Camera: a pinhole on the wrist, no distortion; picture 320 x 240 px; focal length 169.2 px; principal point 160.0 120.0 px. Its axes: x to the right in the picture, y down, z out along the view. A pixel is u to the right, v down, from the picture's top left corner.
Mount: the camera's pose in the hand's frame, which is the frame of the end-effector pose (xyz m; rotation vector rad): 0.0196 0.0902 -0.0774 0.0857 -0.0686 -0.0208
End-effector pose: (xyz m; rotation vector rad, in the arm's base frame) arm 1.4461 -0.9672 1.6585 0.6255 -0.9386 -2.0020
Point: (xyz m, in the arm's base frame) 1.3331 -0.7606 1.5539
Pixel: outside the picture
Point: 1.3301 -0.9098 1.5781
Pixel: outside the picture
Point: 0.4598 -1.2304 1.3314
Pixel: outside the picture
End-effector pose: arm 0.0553 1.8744 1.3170 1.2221 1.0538 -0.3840
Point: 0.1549 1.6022 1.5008
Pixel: 82 130
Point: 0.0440 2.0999 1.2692
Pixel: behind the camera
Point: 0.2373 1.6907 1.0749
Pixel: 287 55
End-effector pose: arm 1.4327 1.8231 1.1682 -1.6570 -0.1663 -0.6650
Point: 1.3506 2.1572 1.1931
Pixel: 104 38
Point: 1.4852 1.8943 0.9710
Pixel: 75 221
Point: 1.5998 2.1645 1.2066
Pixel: 191 92
